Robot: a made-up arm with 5 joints.
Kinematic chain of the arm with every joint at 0, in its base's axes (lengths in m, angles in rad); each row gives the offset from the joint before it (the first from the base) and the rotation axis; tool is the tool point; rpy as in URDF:
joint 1: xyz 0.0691 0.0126 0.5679 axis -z
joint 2: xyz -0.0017 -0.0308 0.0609 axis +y
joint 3: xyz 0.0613 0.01 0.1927 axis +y
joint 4: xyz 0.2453 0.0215 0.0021 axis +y
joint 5: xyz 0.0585 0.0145 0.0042 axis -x
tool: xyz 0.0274 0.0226 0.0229 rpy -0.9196 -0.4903 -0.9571
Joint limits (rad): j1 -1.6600..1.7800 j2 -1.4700..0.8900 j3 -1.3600..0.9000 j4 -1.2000..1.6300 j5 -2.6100..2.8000
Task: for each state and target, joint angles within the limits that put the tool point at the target. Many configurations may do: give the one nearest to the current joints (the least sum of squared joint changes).
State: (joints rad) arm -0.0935 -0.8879 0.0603 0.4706 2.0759
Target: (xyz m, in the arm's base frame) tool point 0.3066 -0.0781 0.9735
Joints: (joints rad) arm 0.4542 -0.4773 -0.1392 0.2906 2.1279
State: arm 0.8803 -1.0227 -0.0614 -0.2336 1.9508
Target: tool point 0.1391 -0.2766 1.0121
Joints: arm 1.4223 -0.2257 -0.3382 -0.3058 2.0058
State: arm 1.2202 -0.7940 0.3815 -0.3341 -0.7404
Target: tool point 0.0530 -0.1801 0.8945
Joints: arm 1.7243 -0.8910 0.7879 -0.3384 -0.8299
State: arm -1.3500 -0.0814 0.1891 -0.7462 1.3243
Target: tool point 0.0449 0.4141 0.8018
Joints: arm -1.5243 0.0981 0.0946 -0.7142 1.3305
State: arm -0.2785 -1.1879 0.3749 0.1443 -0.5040
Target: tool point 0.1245 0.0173 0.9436
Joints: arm 0.1721 -1.4700 0.7797 0.1273 -0.8125
